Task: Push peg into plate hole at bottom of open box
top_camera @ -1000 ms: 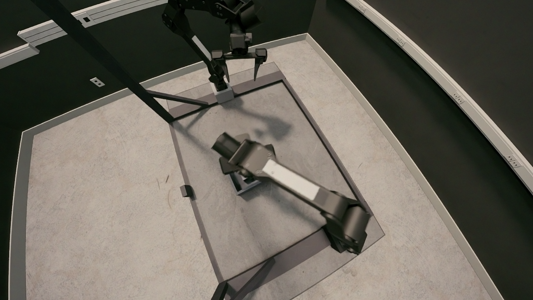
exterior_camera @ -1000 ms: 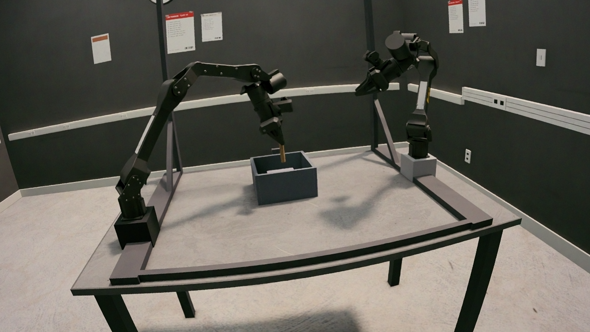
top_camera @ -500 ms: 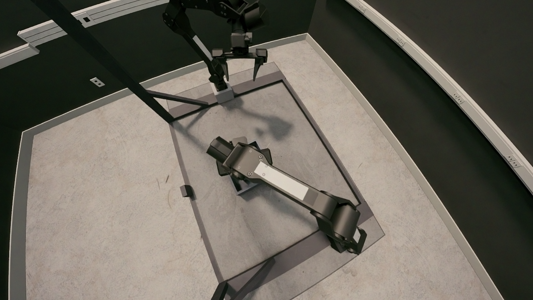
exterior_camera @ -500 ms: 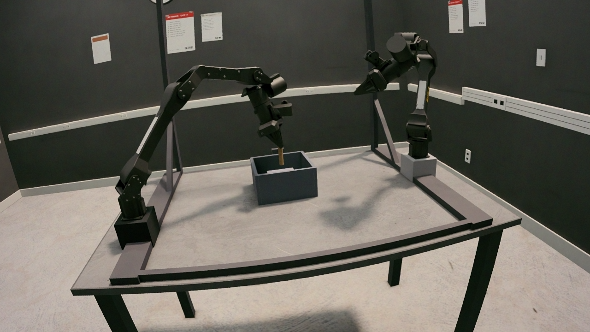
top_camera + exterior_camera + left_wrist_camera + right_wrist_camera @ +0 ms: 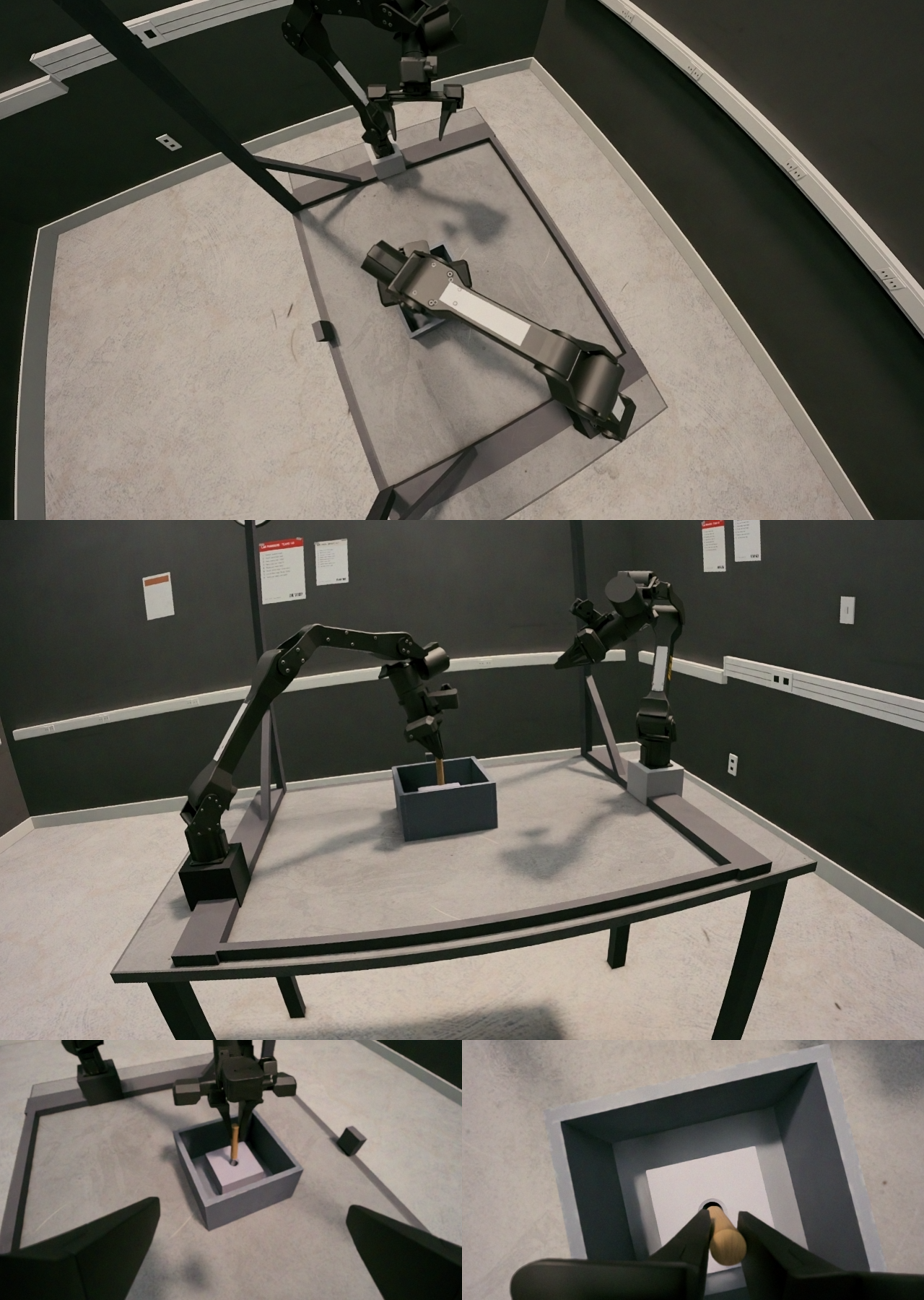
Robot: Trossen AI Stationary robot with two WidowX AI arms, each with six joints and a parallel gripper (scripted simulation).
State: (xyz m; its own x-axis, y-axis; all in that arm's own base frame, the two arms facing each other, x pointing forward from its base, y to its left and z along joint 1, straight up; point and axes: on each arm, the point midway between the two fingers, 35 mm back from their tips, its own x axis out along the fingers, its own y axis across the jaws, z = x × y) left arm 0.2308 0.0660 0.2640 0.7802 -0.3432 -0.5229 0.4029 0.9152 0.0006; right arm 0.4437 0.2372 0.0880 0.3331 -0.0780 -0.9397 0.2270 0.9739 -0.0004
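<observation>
Now: right hand 5 cm above the wooden peg. Also, from my right hand: pale plate: 12 cm below; blue-grey box: 14 cm below.
</observation>
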